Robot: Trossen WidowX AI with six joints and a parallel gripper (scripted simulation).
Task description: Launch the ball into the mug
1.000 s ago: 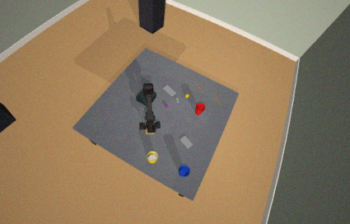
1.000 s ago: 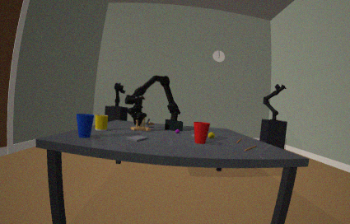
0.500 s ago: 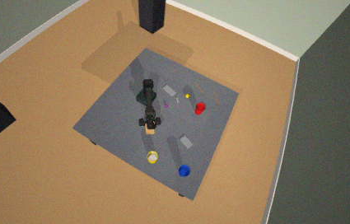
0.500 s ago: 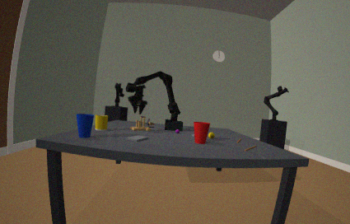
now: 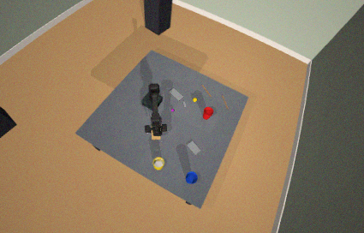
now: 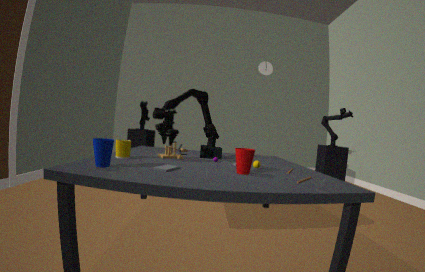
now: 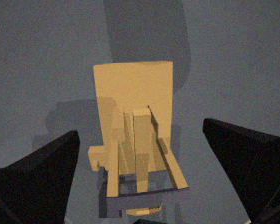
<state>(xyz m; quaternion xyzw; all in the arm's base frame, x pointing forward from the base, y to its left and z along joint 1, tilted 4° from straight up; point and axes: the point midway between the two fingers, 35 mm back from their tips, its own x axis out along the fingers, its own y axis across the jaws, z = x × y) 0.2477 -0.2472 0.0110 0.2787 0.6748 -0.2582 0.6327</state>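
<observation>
Right now the purple ball is 5 cm behind my gripper tip, 31 cm to the left of it and 7 cm below it. Round my gripper tip: yellow mug: 20 cm ahead, 20 cm to the right, 5 cm below; then blue cup: 49 cm ahead, 13 cm to the right, 5 cm below; then catapult: 4 cm behind, 6 cm to the left, 3 cm below.
</observation>
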